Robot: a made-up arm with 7 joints.
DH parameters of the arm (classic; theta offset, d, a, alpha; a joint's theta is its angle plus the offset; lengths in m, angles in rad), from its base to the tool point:
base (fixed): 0 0.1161 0.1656 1.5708
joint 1: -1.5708 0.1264 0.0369 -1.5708
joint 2: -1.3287 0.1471 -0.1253 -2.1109
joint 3: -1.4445 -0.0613 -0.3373 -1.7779
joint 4: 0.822 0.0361 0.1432 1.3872
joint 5: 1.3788 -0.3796 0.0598 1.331
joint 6: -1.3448 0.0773 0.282 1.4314
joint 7: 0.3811 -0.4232 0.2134 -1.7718
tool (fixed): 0.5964 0.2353 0 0
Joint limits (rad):
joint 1: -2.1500..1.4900
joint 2: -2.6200..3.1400
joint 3: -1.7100..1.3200
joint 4: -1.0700..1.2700
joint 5: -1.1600..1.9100
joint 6: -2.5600..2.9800
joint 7: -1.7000..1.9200
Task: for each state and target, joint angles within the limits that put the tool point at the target. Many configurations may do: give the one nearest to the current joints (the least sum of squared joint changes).
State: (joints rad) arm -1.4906 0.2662 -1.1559 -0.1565 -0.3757 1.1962 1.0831
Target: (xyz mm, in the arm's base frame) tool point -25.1 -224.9 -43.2
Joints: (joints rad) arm -2.1156 0.4615 -1.0232 -0.5345 -0.0484 1.1542 1.5828
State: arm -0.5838 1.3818 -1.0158 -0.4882 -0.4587 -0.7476 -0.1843
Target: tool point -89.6 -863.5 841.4
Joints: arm 0.0600 0.8461 -0.9770 -0.5410 -0.6366 -1.6628 -0.2212
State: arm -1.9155 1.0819 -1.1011 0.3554 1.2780 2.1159 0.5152
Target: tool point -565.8 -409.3 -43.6
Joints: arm -2.0030 1.8532 -1.4184 0.9128 1.7053 2.5924 0.7311
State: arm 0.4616 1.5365 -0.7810 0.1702 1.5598 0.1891 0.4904
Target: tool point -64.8 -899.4 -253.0
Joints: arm 0.3270 0.9572 -0.4042 -0.1874 1.4821 0.0766 0.5655
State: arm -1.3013 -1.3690 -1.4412 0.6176 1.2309 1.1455 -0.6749
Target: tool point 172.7 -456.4 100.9
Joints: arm -1.2965 -1.4928 -1.0968 0.5839 1.6814 1.5375 -0.8294
